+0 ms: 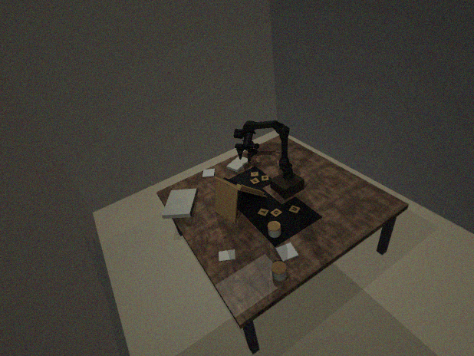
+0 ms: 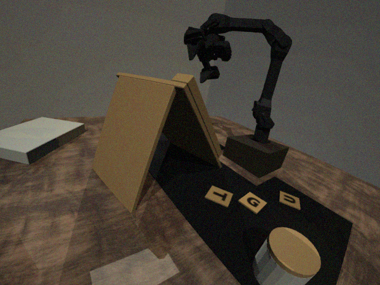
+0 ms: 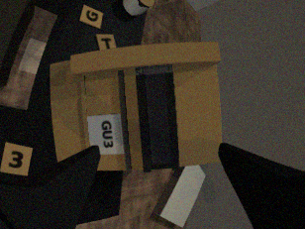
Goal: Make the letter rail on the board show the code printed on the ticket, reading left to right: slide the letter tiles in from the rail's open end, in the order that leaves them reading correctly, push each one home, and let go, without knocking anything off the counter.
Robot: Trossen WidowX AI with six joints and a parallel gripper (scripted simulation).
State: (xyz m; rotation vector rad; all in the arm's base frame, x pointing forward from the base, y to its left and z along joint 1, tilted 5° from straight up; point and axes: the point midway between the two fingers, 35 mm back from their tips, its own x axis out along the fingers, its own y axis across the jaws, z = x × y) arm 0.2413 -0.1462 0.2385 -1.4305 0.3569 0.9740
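My gripper tip is 300 mm to the right of the tan tile marked g and 280 mm above it. Also, from my gripper tip: white ticket (50 mm ahead, 190 mm below); then tile marked t (60 mm ahead, 240 mm to the left, 280 mm below); then black mat (60 mm behind, 140 mm to the left, 290 mm below).
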